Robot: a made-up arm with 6 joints.
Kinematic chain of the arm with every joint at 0, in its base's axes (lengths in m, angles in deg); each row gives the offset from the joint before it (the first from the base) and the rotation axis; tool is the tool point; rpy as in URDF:
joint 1: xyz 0 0 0.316 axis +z
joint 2: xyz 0 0 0 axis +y
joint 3: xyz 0.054 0 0.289 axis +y
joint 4: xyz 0.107 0 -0.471 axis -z
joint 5: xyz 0 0 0 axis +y
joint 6: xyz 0.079 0 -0.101 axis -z
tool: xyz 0 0 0 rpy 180 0 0
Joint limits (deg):
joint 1: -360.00..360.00
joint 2: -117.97..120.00
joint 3: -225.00..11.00
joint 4: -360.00..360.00
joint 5: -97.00..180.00
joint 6: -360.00..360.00
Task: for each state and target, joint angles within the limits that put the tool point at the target. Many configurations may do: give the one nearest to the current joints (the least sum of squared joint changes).
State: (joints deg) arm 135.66 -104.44 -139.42 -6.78 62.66 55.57
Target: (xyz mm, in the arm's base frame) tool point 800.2 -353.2 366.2
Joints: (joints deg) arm 155.74 -109.87 -144.94 -7.98 60.29 55.57
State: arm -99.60 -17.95 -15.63 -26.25 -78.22 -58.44
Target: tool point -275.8 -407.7 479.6
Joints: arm -128.30 -7.68 -39.82 -16.96 -66.53 -58.44
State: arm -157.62 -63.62 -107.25 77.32 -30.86 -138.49
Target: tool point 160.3 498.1 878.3
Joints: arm -121.42 -80.35 -111.87 79.39 -39.16 -138.49
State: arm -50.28 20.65 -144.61 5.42 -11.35 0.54
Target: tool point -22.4 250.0 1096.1
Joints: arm -80.61 -4.96 -181.07 -8.91 -32.30 0.54
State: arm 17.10 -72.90 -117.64 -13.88 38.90 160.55
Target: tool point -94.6 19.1 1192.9
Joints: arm -6.42 -35.50 -129.47 -18.98 26.41 160.55
